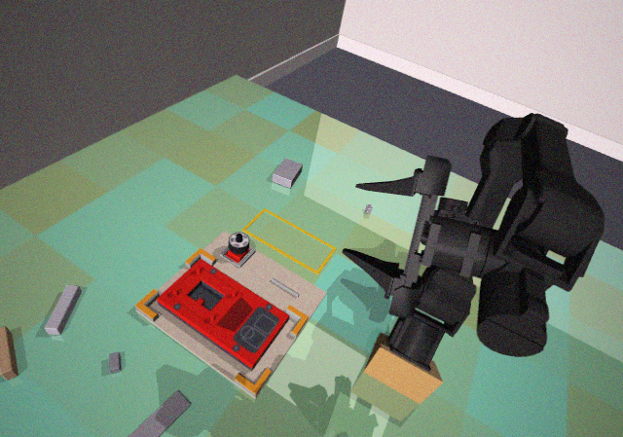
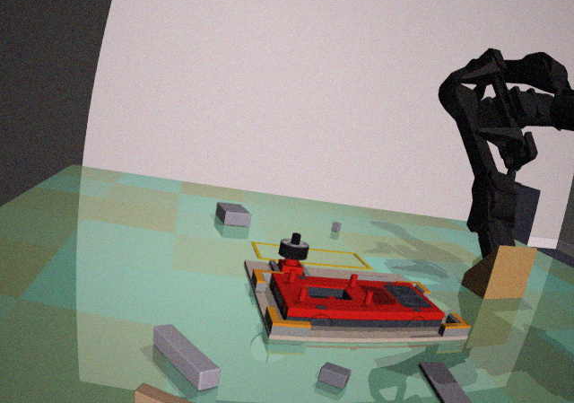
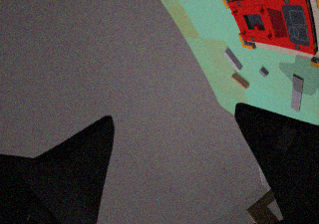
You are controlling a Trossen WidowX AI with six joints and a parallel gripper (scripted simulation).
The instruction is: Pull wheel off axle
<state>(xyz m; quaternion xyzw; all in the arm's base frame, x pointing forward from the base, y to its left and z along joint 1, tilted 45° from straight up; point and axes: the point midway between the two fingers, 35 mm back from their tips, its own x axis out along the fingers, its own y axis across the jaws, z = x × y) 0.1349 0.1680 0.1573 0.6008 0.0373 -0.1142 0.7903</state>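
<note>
The wheel is 250 mm below my gripper tip, 200 mm ahead of it and 70 mm to the right of it. Round my gripper tip: tiny cube 350 mm to the right, 280 mm below, 10 mm ahead; then brown block 370 mm ahead, 280 mm below, 270 mm to the left; then dark axle 250 mm below, 200 mm ahead, 70 mm to the right.
</note>
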